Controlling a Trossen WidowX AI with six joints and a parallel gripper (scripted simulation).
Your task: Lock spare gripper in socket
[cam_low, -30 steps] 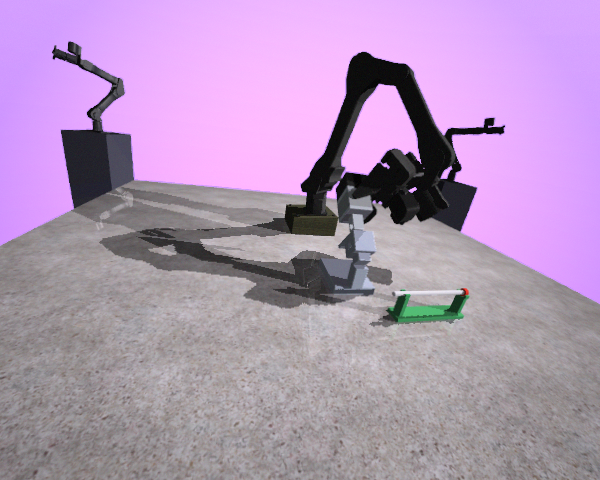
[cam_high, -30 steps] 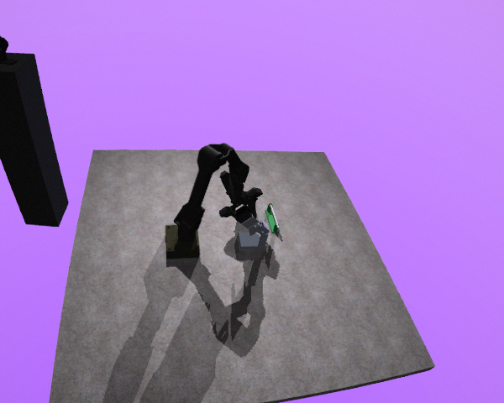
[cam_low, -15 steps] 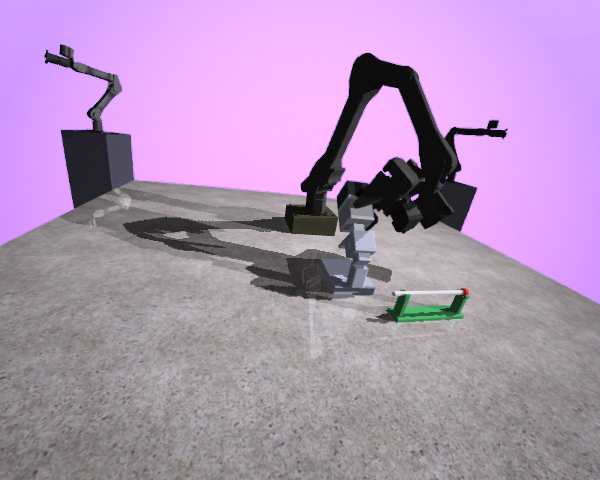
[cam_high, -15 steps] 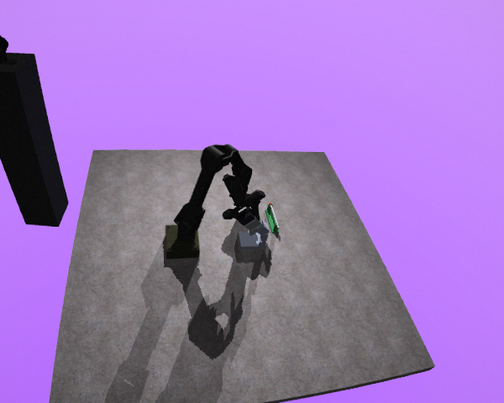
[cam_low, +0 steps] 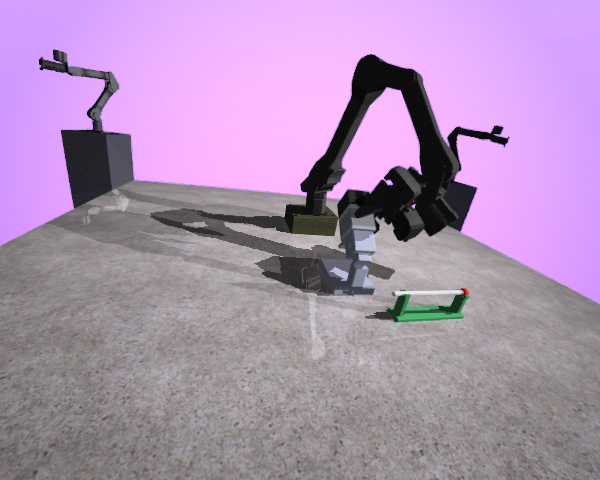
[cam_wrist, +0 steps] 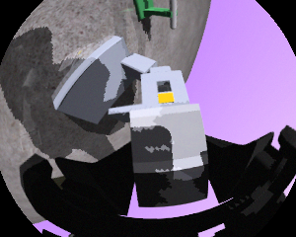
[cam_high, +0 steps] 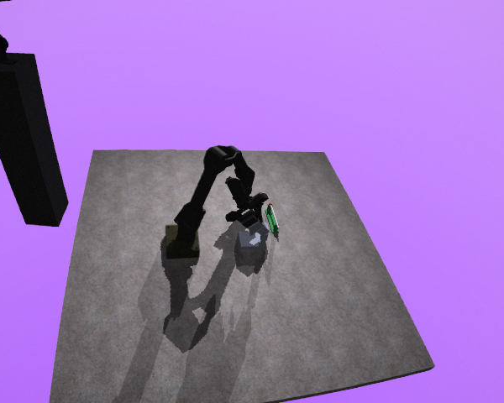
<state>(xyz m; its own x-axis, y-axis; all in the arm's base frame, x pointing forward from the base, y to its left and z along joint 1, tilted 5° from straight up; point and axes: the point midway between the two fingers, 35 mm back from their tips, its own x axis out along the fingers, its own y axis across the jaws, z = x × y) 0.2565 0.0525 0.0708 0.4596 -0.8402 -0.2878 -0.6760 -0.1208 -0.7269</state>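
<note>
My gripper tip is now 10 mm to the right of the spare gripper. From my gripper tip the other things lie so: green rest: 140 mm to the left, 100 mm ahead, 90 mm below; grey mount: 60 mm below, 20 mm to the left, 20 mm ahead.
</note>
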